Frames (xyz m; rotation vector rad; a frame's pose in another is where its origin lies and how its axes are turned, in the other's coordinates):
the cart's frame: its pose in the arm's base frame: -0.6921 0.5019 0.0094 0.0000 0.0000 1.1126
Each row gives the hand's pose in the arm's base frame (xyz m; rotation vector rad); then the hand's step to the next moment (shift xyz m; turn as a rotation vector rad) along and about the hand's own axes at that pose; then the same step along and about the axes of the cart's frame.
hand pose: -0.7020 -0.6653 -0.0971 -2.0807 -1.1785 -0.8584
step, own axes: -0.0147 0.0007 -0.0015 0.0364 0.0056 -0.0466
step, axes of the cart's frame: -0.0104 0.0011 -0.0105 -0.0135 -0.0158 0.0557
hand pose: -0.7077 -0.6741 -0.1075 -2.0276 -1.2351 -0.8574
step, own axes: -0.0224 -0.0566 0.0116 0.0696 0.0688 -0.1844
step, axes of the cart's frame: -0.0083 0.0595 -0.0152 -0.0967 -0.1015 0.1547
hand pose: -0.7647 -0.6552 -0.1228 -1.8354 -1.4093 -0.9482
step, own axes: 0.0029 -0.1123 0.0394 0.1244 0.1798 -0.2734
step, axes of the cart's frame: 0.0084 0.1180 -0.0129 -0.1144 -0.2246 0.2430
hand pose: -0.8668 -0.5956 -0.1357 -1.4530 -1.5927 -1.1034
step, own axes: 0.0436 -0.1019 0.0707 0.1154 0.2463 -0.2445
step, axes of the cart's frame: 0.0275 0.1286 -0.0009 -0.0632 -0.2755 0.2321
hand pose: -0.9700 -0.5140 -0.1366 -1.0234 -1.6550 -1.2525
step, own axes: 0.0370 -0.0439 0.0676 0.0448 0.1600 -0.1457
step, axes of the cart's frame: 0.0289 0.0835 0.0076 -0.0292 -0.1830 0.1204
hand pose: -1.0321 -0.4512 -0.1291 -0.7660 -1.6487 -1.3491
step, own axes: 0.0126 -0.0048 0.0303 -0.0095 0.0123 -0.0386
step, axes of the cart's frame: 0.0174 0.0273 0.0073 -0.0201 -0.0364 -0.0007
